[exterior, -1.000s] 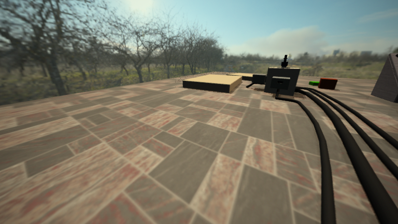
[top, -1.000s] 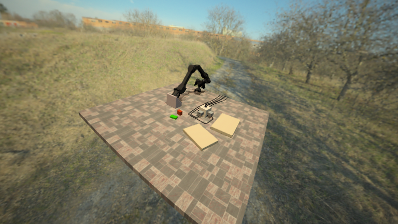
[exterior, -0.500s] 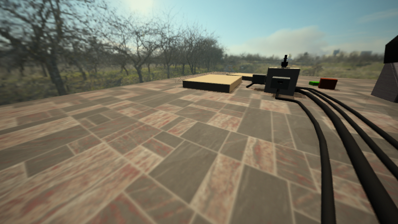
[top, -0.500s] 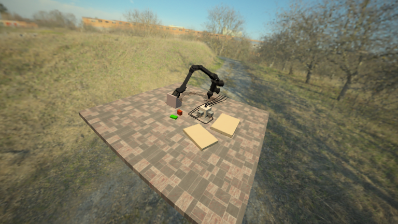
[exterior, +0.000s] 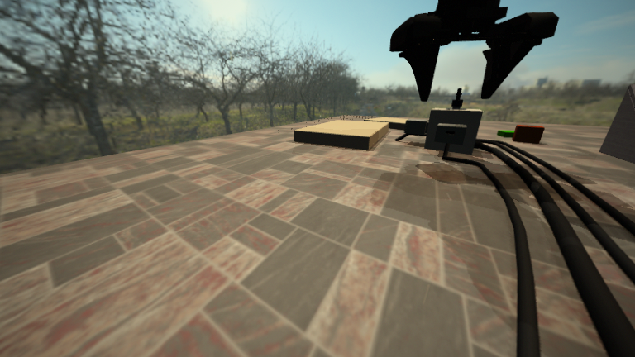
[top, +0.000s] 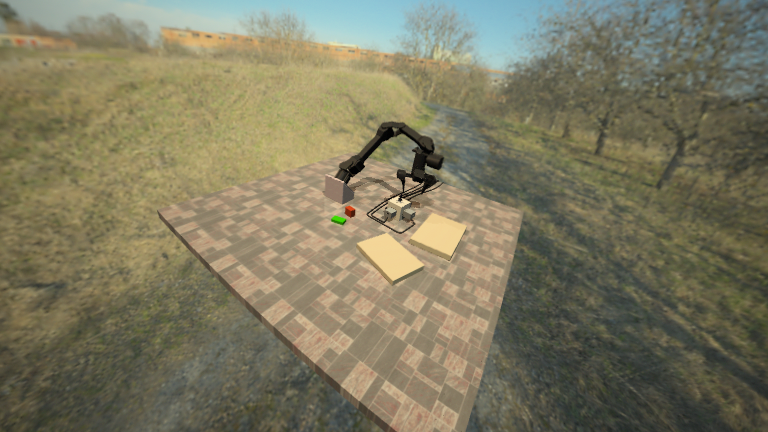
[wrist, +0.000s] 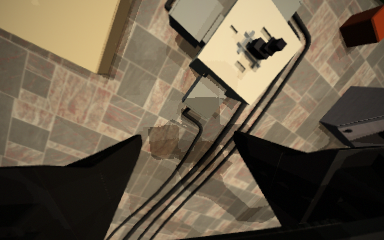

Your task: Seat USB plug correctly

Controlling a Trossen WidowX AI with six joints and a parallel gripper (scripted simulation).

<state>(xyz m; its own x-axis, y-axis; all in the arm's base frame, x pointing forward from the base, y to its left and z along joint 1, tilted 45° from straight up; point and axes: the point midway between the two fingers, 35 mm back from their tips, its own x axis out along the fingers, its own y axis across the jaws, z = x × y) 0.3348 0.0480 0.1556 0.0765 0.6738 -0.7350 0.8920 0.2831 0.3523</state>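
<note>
Now: the USB plug 20 mm behind my gripper tip and 100 mm to the right of it. Round my gripper tip: red block 200 mm behind, 240 mm to the right, 70 mm below; green block 200 mm behind, 320 mm to the right, 90 mm below.
</note>
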